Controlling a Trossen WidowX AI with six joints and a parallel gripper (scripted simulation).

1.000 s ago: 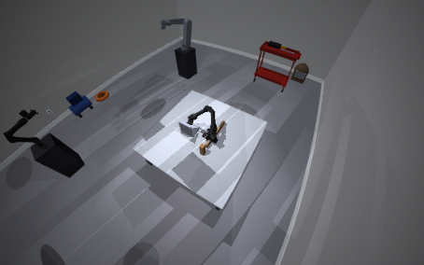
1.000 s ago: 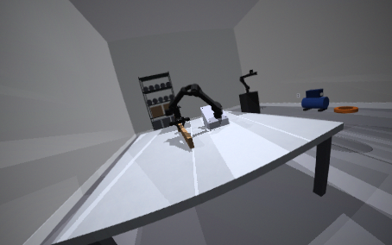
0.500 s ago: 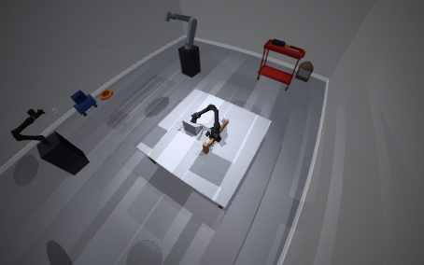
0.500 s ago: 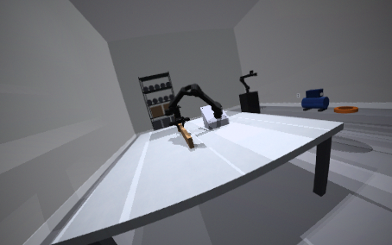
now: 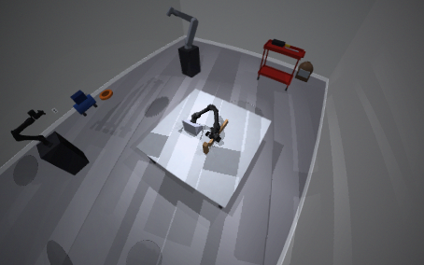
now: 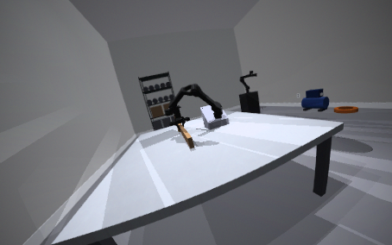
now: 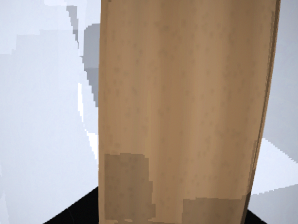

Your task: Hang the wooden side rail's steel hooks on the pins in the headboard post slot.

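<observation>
The wooden headboard post is 20 mm ahead of my gripper tip, 150 mm to the right of it and 40 mm above it.
</observation>
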